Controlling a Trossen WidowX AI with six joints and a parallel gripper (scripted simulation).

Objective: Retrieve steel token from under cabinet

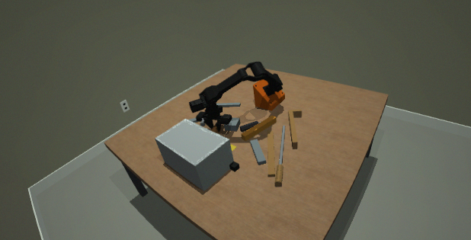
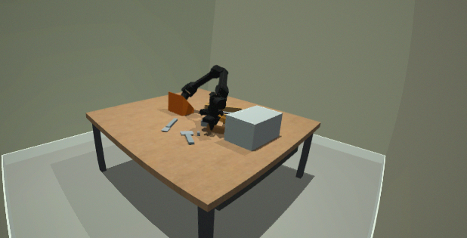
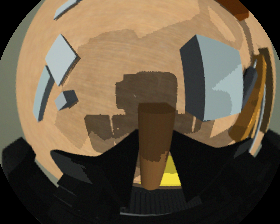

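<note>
Right now my gripper tip is 9 cm past the grey block, 4 cm to the right of it and 1 cm below it. Also, from my gripper tip: wooden stick (5 cm behind, 34 cm to the left); then orange bar (15 cm behind, 18 cm to the left, 1 cm above); then grey t-piece (18 cm to the right).
</note>
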